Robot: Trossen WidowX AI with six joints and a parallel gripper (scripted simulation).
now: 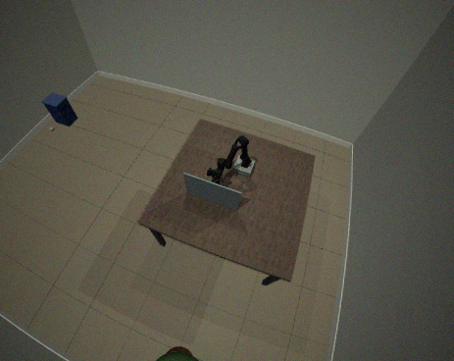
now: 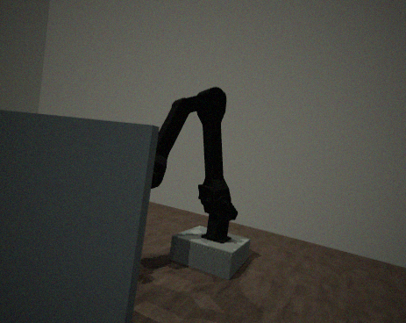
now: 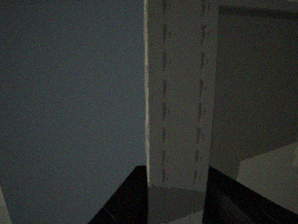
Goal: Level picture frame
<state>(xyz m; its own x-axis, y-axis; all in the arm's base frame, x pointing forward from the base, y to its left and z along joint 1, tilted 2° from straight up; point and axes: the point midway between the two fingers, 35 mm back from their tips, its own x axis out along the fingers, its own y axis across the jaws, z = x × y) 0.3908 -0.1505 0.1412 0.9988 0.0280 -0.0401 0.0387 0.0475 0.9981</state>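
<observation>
The grey picture frame is 5 cm below my gripper tip. The rest, counted from my gripper tip: blue-grey wall panel 2 cm ahead, 1 cm to the left, 6 cm below.
</observation>
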